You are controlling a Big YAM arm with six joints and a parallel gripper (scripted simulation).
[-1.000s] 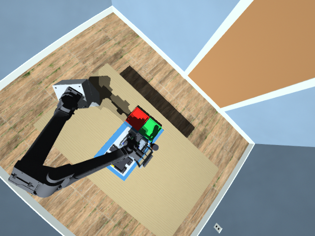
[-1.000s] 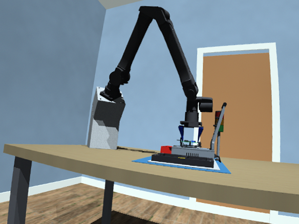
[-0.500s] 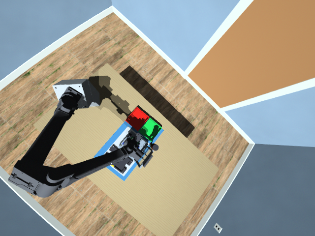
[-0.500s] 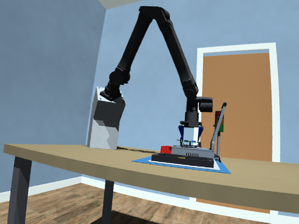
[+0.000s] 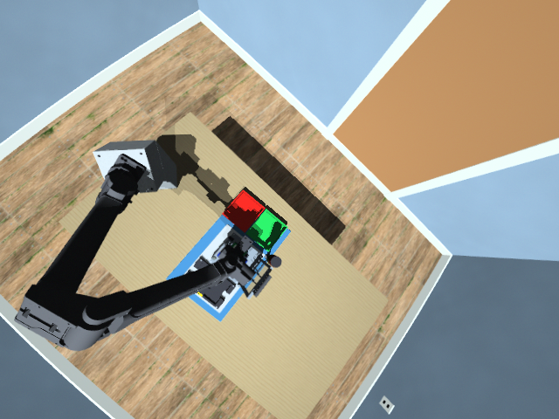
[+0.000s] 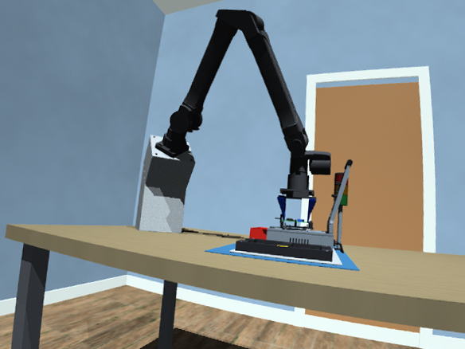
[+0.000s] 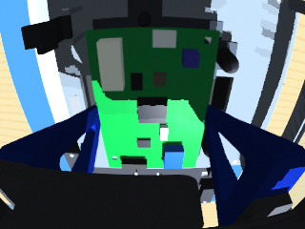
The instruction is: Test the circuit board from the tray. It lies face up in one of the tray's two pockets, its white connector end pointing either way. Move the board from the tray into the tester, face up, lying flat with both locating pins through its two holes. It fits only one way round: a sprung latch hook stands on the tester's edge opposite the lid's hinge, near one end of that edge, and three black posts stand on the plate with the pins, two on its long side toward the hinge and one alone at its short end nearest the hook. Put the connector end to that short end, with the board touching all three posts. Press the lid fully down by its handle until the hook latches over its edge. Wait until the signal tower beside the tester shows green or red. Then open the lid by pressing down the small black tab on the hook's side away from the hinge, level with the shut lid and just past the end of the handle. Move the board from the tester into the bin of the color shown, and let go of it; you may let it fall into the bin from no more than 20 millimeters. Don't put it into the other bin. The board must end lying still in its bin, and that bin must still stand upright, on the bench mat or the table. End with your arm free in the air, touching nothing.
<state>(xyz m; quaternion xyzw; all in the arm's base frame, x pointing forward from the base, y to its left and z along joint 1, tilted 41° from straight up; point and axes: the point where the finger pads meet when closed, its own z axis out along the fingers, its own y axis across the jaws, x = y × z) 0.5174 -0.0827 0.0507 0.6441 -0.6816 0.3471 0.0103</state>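
Right now the green circuit board is right at my hand. From my hand the other things lie so: black latch hook (70 mm to the left, 50 mm behind); tester plate (20 mm below, 10 mm ahead); tester lid (130 mm ahead, 90 mm above, 20 mm to the right).
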